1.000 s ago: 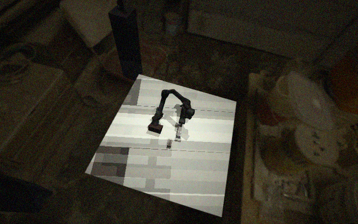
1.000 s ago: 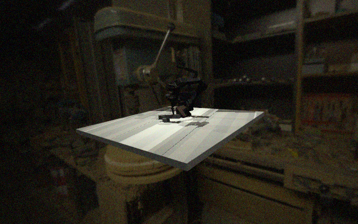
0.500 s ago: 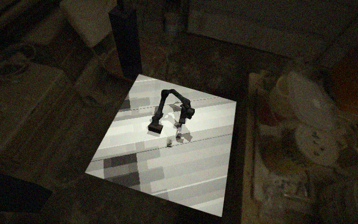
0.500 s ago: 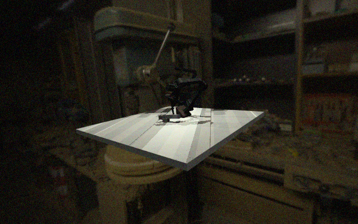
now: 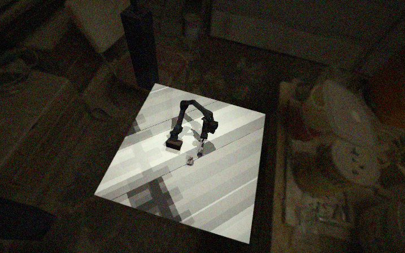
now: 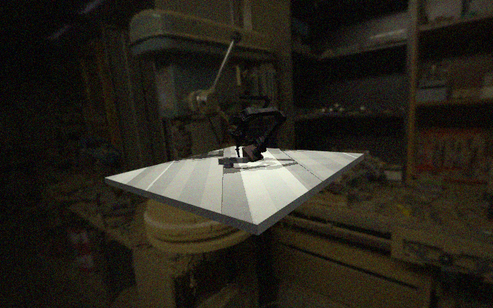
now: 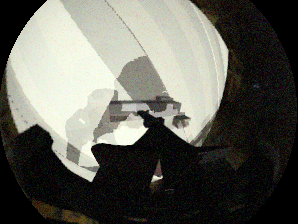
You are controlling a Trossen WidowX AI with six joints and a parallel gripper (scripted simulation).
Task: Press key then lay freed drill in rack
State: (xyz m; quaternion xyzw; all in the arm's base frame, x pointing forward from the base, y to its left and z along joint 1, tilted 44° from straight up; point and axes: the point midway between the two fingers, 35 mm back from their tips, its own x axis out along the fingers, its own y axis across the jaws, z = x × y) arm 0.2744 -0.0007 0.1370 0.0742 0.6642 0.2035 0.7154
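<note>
The yellowish drill lies 80 mm below my gripper tip and 50 mm to the right of it. Round my gripper tip: dark grey housing block: 90 mm below, 30 mm to the right.
</note>
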